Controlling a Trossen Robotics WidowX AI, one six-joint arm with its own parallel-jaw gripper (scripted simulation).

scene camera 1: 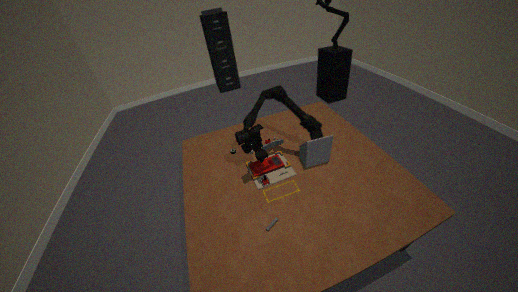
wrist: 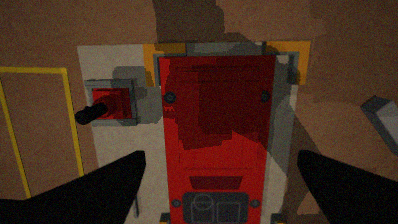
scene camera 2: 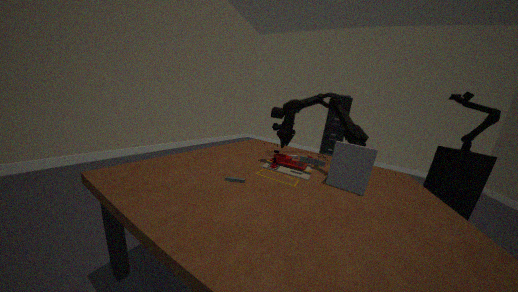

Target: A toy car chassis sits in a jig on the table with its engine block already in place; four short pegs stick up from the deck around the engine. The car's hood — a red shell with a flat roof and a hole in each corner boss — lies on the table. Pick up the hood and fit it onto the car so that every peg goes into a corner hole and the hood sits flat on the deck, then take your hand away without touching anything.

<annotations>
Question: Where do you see a jig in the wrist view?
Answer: At 135, 66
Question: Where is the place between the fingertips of my gripper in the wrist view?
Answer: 220, 157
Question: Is my gripper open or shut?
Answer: Open.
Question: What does my gripper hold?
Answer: Nothing.
</annotations>
